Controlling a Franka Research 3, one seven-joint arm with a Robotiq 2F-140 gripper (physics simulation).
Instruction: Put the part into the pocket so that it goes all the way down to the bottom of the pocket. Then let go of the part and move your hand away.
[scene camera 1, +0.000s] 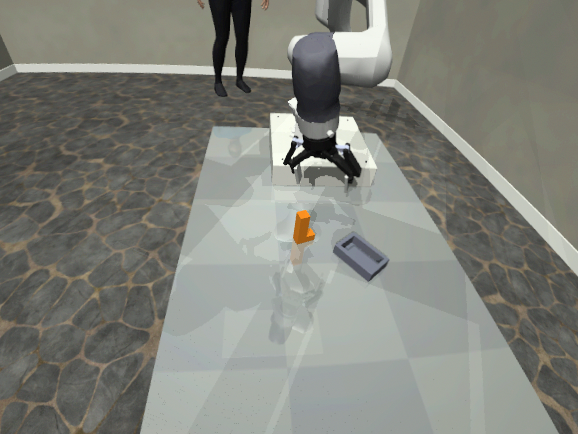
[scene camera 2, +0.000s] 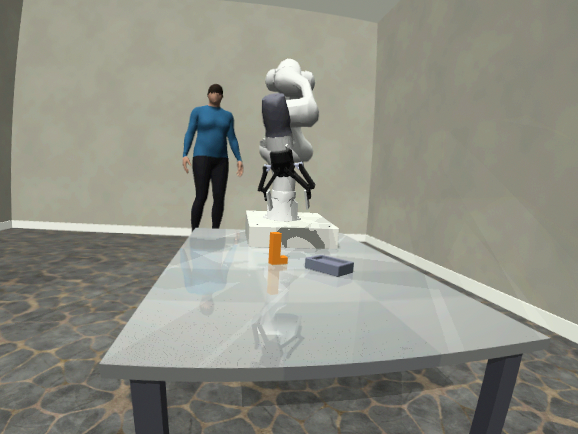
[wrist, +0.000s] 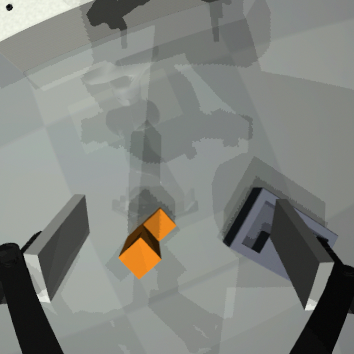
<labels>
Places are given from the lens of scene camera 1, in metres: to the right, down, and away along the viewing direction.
gripper (scene camera 1: 322, 184): 0.09, -0.09, 0.79
grey pocket block (scene camera 1: 367, 261): 0.23, 0.13, 0.80
</labels>
